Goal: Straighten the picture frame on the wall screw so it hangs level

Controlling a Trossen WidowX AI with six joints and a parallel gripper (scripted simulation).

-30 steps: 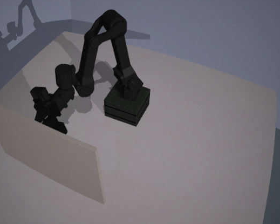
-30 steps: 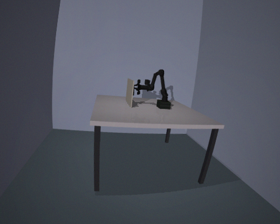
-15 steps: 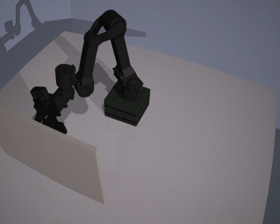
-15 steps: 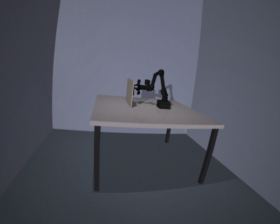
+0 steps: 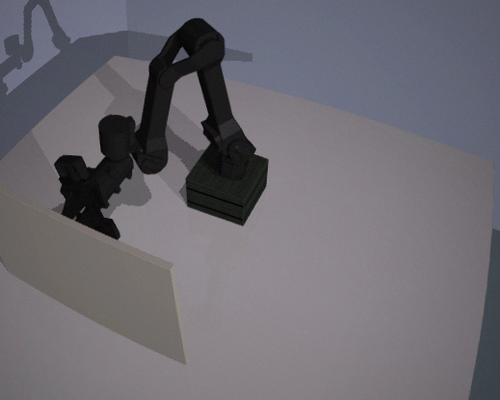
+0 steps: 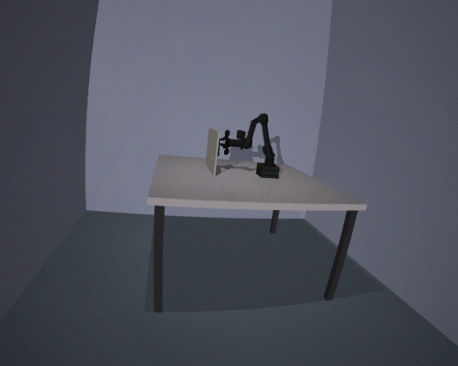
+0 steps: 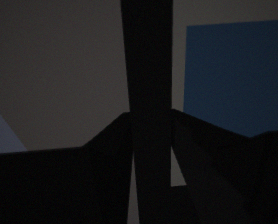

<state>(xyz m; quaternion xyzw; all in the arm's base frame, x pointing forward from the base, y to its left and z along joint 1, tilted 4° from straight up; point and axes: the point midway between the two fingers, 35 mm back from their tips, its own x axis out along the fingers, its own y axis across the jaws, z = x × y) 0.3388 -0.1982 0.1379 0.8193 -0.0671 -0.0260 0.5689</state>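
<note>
Now: the picture frame 1 cm ahead of my gripper tip, 2 cm to the left of it and 5 cm below it. The rest, counted from my gripper tip: wall panel 2 cm ahead, 1 cm to the left, 6 cm below.
</note>
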